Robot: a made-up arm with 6 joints.
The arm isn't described. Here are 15 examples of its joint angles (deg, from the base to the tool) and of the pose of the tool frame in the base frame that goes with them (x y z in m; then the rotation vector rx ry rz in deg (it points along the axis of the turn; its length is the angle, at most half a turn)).
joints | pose
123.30 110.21 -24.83 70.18 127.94 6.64 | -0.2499 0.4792 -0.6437 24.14 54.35 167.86
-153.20 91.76 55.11 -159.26 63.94 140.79 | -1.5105 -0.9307 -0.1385 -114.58 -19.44 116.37
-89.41 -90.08 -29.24 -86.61 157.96 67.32 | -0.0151 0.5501 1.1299 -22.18 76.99 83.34
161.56 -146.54 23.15 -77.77 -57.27 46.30 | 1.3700 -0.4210 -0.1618 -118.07 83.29 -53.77
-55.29 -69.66 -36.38 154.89 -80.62 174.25 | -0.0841 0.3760 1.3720 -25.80 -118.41 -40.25
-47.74 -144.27 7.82 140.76 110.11 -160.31 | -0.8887 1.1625 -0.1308 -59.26 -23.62 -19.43
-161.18 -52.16 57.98 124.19 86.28 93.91 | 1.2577 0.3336 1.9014 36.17 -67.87 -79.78
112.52 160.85 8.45 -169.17 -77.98 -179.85 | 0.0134 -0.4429 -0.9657 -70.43 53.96 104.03
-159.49 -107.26 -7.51 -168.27 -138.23 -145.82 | 1.1546 0.2646 0.9824 124.18 30.09 -66.92
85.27 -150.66 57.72 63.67 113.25 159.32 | -0.0310 -1.2364 -1.0480 -51.31 -122.56 97.90
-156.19 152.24 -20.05 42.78 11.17 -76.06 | 0.2483 0.2380 -0.7498 -148.08 -14.83 26.31
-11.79 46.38 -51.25 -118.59 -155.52 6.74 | 0.5538 -0.0373 0.3854 -127.95 -48.33 -73.77
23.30 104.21 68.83 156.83 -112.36 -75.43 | 1.6097 0.8535 -0.2646 -67.89 -43.59 -63.71
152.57 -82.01 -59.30 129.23 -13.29 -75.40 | 0.2652 -0.2517 1.0578 13.59 -65.81 114.82
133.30 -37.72 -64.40 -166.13 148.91 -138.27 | -0.1642 -0.0524 0.9124 144.02 -50.47 -18.08
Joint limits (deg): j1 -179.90..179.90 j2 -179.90..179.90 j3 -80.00..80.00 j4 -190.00..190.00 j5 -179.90..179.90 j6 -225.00..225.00
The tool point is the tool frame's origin. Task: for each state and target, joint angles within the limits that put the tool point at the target. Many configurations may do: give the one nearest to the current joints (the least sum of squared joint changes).
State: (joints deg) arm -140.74 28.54 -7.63 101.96 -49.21 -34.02
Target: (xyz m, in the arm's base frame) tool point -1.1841 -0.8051 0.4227
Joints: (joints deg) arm -147.04 53.59 -8.87 101.23 -49.21 -34.02
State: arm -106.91 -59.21 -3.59 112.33 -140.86 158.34
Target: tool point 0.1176 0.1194 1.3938
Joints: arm -108.84 -58.63 -43.71 117.03 -140.86 158.34
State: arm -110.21 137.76 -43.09 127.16 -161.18 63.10
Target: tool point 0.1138 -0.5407 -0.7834
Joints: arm -88.66 116.40 -12.95 129.17 -161.18 63.10
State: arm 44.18 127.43 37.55 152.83 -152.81 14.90
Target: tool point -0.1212 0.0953 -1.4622
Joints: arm 40.22 168.89 58.90 160.62 -152.81 14.90
